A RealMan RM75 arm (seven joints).
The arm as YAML. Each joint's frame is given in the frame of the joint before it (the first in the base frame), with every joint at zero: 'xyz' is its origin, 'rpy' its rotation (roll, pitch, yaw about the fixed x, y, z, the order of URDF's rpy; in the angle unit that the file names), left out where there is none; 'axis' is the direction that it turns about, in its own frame. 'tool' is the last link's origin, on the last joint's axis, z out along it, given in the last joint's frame.
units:
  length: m
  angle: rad
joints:
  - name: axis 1
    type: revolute
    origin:
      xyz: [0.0, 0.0, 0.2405]
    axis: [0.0, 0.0, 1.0]
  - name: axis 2
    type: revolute
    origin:
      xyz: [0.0, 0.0, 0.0]
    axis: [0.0, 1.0, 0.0]
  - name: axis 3
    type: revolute
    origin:
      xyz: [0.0, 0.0, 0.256]
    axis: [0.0, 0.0, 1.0]
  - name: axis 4
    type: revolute
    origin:
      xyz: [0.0, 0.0, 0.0]
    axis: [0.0, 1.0, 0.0]
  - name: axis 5
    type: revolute
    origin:
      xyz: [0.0, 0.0, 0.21]
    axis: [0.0, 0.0, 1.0]
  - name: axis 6
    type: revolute
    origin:
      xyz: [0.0, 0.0, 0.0]
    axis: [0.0, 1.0, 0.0]
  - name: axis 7
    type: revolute
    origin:
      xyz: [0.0, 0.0, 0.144]
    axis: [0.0, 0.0, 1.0]
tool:
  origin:
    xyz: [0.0, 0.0, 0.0]
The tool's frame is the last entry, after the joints.
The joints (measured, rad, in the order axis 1, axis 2, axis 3, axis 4, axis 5, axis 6, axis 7), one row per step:
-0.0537 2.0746 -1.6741 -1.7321 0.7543 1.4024 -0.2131
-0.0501 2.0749 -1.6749 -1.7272 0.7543 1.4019 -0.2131
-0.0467 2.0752 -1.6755 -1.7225 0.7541 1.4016 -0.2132
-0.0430 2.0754 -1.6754 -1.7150 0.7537 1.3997 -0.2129
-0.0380 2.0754 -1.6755 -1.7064 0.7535 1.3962 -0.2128
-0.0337 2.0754 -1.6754 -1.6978 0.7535 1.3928 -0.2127
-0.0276 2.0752 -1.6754 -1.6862 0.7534 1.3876 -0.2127
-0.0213 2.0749 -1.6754 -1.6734 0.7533 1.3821 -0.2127
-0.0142 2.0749 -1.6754 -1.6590 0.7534 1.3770 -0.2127
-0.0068 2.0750 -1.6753 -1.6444 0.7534 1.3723 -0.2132
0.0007 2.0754 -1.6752 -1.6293 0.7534 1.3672 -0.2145
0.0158 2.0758 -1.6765 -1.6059 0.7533 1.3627 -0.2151
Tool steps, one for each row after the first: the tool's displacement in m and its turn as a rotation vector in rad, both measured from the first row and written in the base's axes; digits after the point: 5 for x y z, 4 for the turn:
0.00006 0.00045 -0.00078 -0.0026 0.0000 -0.0001
0.00019 0.00087 -0.00149 -0.0051 -0.0002 -0.0003
0.00094 0.00144 -0.00231 -0.0067 -0.0007 -0.0029
0.00160 0.00243 -0.00322 -0.0076 -0.0012 -0.0044
0.00241 0.00325 -0.00410 -0.0084 -0.0014 -0.0067
0.00347 0.00450 -0.00525 -0.0091 -0.0021 -0.0092
0.00477 0.00572 -0.00650 -0.0101 -0.0030 -0.0124
0.00613 0.00694 -0.00801 -0.0122 -0.0036 -0.0163
0.00748 0.00815 -0.00954 -0.0149 -0.0045 -0.0198
0.00882 0.00938 -0.01119 -0.0176 -0.0053 -0.0227
0.01005 0.01144 -0.01403 -0.0258 -0.0072 -0.0254

